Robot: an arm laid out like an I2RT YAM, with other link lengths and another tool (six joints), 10 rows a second.
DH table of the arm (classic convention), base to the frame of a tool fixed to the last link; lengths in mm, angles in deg. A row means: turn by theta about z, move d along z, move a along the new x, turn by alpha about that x. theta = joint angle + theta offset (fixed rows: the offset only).
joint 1: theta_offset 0, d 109.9, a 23.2, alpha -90
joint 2: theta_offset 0, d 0, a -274.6, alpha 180
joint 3: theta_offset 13.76, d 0, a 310.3, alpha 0
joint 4: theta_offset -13.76, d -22.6, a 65.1, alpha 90
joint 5: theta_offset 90, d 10.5, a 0, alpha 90
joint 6: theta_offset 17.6, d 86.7, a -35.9, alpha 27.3
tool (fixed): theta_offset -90, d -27.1, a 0, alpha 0
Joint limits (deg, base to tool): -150..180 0..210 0..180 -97..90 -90..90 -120..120
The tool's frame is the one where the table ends.
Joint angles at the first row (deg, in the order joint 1, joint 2, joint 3, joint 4, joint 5, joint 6):
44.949 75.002 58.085 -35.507 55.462 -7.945
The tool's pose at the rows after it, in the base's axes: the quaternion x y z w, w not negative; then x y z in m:
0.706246 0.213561 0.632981 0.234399 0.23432 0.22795 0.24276
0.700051 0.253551 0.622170 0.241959 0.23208 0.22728 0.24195
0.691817 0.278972 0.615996 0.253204 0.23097 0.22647 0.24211
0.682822 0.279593 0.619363 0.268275 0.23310 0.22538 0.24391
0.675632 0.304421 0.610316 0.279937 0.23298 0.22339 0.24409
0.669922 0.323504 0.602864 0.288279 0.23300 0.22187 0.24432
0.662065 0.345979 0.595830 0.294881 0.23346 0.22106 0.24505
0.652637 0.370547 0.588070 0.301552 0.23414 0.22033 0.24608
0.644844 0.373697 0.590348 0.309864 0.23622 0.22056 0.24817
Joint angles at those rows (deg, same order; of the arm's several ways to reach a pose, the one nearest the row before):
45.692 75.002 58.084 -34.960 55.725 -13.256
45.997 75.002 58.085 -34.478 55.746 -18.372
46.304 75.002 58.084 -33.932 56.642 -21.977
46.304 75.001 58.083 -32.795 58.544 -23.398
46.304 75.002 58.085 -32.250 59.200 -27.201
46.282 75.002 58.086 -31.771 59.615 -30.195
46.282 75.002 58.085 -30.656 59.790 -34.042
46.282 75.001 58.085 -29.279 59.899 -38.391
46.282 75.002 58.086 -27.551 60.817 -40.468

